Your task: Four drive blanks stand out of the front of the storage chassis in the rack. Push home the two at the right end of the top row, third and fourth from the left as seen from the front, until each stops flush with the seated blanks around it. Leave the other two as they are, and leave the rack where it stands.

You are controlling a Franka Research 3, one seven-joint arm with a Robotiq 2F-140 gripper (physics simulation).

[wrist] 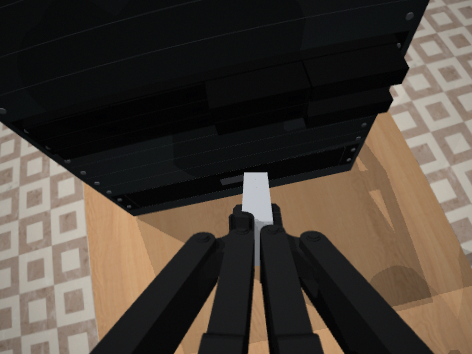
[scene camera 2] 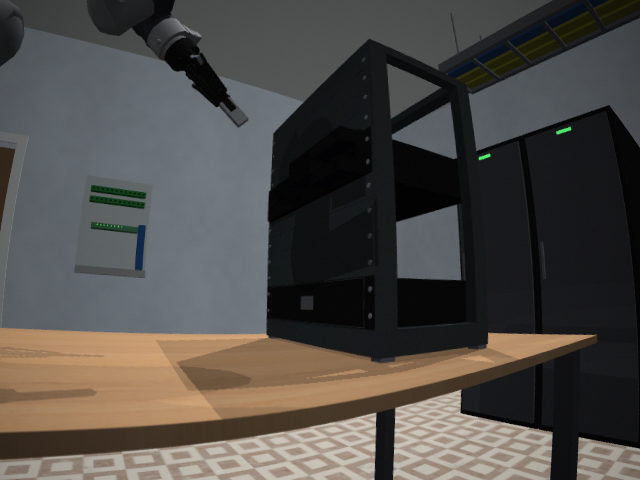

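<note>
The black rack (scene camera 2: 381,206) (wrist: 175,203) stands upright on the table. Its storage chassis (scene camera 2: 281,204) (wrist: 125,120) is very dark. In the wrist view, four blanks stand out at its right half: the top row's third blank (wrist: 257,85) and fourth blank (wrist: 355,66), and below them a lower third blank (wrist: 262,114) and lower fourth blank (wrist: 350,105). In scene camera 2 they merge into dark stepped shapes. My gripper (scene camera 2: 236,114) (wrist: 255,190) is shut and empty, its pale fingertips pointing obliquely down, in front of the rack and apart from it.
The wooden table (scene camera 2: 103,413) (wrist: 110,240) carries the rack. Black cabinets (scene camera 2: 578,232) stand behind at the right in scene camera 2. A cable tray (scene camera 2: 522,49) hangs at the upper right. A panel with green strips (scene camera 2: 111,248) is on the wall at the left.
</note>
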